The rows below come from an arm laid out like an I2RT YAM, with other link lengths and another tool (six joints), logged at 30 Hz.
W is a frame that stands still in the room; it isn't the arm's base.
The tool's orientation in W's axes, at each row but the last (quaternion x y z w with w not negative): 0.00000 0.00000 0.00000 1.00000; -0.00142 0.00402 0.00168 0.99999; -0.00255 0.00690 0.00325 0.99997; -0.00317 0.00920 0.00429 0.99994; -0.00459 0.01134 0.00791 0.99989; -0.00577 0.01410 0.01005 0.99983; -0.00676 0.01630 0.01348 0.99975; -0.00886 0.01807 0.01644 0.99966; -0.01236 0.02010 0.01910 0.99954; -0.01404 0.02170 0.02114 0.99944
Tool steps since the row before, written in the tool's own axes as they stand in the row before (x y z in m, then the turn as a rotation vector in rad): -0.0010 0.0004 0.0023 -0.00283 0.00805 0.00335; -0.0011 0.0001 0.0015 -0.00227 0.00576 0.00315; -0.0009 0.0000 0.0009 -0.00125 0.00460 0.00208; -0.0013 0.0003 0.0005 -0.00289 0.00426 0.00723; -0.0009 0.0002 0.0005 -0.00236 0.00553 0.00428; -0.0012 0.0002 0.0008 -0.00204 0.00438 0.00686; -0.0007 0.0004 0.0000 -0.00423 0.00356 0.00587; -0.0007 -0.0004 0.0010 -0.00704 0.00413 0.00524; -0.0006 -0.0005 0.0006 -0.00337 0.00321 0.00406; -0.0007 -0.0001 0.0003 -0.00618 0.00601 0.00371
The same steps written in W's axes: -0.0010 0.0004 0.0023 -0.00283 0.00805 0.00335; -0.0011 0.0001 0.0015 -0.00226 0.00576 0.00315; -0.0009 0.0000 0.0009 -0.00125 0.00460 0.00207; -0.0013 0.0003 0.0005 -0.00279 0.00428 0.00726; -0.0009 0.0002 0.0005 -0.00235 0.00553 0.00428; -0.0012 0.0002 0.0008 -0.00193 0.00442 0.00687; -0.0007 0.0004 0.0000 -0.00413 0.00353 0.00596; -0.0007 -0.0004 0.0010 -0.00698 0.00399 0.00542; -0.0006 -0.0005 0.0006 -0.00333 0.00318 0.00412; -0.0007 -0.0001 0.0003 -0.00627 0.00585 0.00381
